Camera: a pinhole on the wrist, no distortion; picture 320 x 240 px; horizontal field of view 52.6 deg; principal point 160.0 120.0 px. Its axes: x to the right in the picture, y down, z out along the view. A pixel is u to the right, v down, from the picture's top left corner.
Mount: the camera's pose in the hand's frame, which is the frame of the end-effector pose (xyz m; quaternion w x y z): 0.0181 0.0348 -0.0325 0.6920 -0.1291 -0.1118 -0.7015
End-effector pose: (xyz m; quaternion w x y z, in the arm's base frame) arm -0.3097 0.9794 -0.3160 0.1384 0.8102 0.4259 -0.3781
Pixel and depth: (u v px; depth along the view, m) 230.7 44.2 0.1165
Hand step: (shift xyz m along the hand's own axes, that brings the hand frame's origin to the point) -0.0063 0.0504 0.0863
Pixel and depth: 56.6 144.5 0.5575
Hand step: 0.0766 0.3888 0.4318
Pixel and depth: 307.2 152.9 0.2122
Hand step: 0.0444 0.0147 0.1993
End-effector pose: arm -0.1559 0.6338 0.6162 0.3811 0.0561 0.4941 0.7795
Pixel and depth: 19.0 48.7 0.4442
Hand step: -0.0662 0.3677 0.3230
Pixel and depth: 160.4 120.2 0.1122
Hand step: 0.0211 0.0723 0.0732
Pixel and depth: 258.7 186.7 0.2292
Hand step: 0.0707 0.0451 0.2058
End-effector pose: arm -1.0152 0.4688 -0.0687 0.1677 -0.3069 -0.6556 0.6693
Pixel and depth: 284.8 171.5 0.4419
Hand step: 0.0985 0.0214 0.4393
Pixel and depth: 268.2 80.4 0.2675
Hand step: -0.0084 0.0409 0.2501
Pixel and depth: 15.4 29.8 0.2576
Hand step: -0.0458 0.2308 0.1730
